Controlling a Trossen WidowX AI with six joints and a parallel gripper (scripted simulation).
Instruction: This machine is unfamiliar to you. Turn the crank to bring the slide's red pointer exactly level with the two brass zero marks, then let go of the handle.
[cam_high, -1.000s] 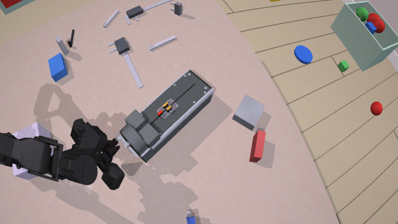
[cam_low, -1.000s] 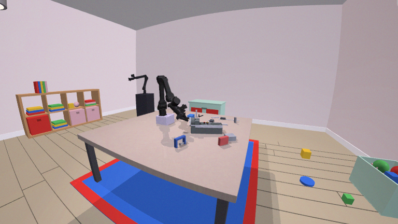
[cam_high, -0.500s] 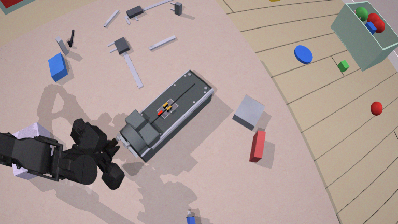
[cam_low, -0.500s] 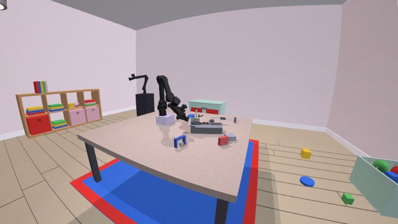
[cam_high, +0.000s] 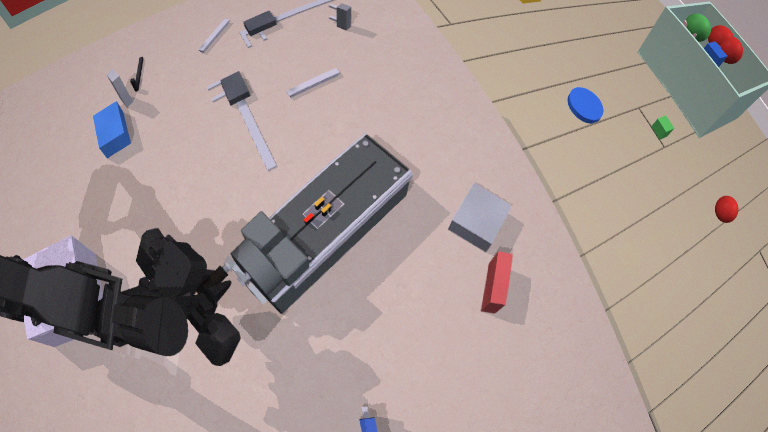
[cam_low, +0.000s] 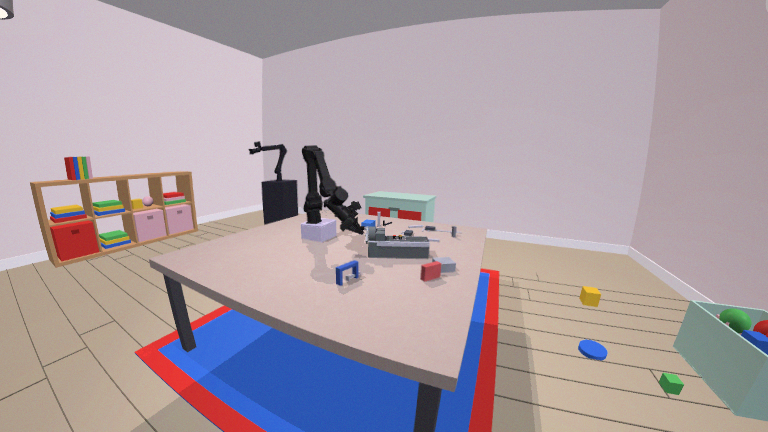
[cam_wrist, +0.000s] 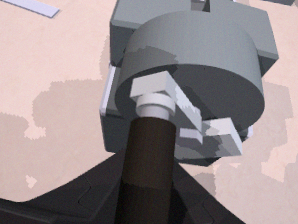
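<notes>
Now: gripper tip 2 cm past the dark brown crank handle and 3 cm below it. From my gripper tip the other things lie so: red pointer 14 cm ahead, 2 cm to the left, 1 cm below; then red block 32 cm ahead, 18 cm to the right, 6 cm below; then grey block 36 cm ahead, 8 cm to the right, 7 cm below.
</notes>
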